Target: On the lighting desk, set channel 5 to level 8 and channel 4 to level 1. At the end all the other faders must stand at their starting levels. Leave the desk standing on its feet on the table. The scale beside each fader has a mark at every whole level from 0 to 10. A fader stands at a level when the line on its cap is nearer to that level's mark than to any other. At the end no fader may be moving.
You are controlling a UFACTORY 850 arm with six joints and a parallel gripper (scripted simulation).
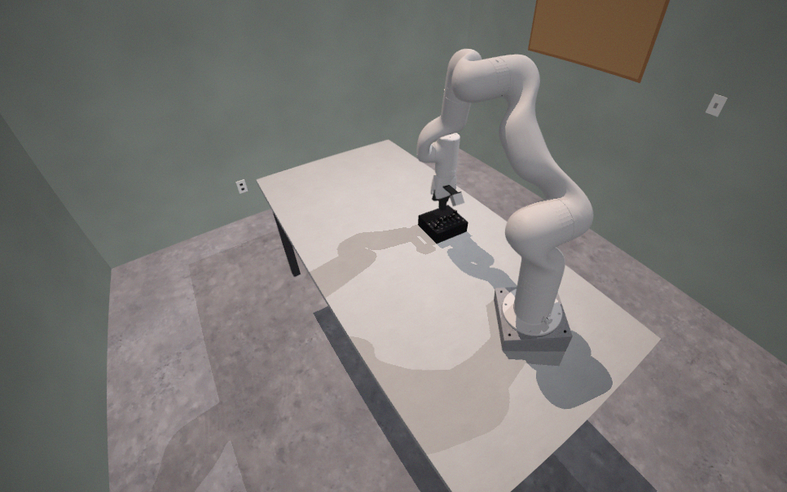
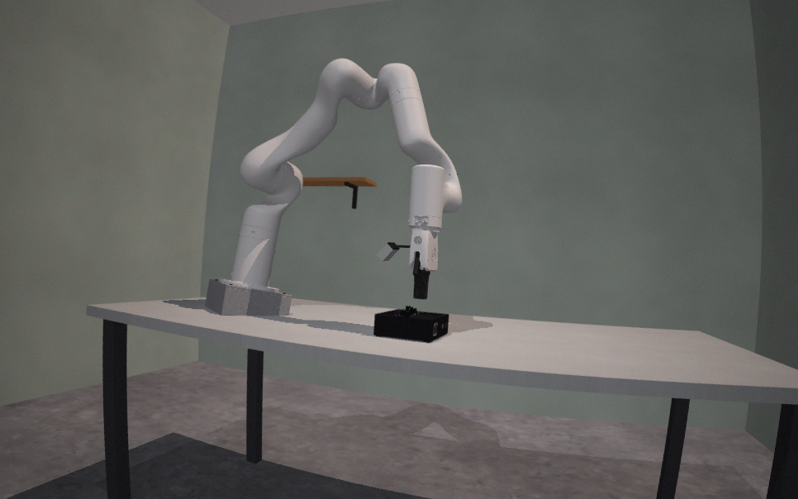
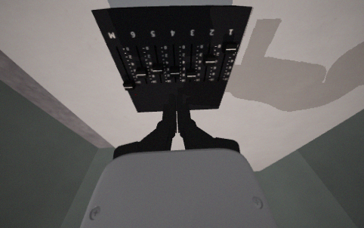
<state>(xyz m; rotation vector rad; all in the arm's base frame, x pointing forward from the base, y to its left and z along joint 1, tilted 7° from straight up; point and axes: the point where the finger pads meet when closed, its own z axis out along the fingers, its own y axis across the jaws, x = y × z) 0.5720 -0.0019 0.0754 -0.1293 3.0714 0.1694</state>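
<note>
My hand is 3 cm past the channel 4 fader cap and 5 cm above it. Round my hand: channel 1 fader cap 6 cm behind, 6 cm to the left, 5 cm below; then channel 5 fader cap 3 cm behind, 2 cm to the right, 5 cm below.
</note>
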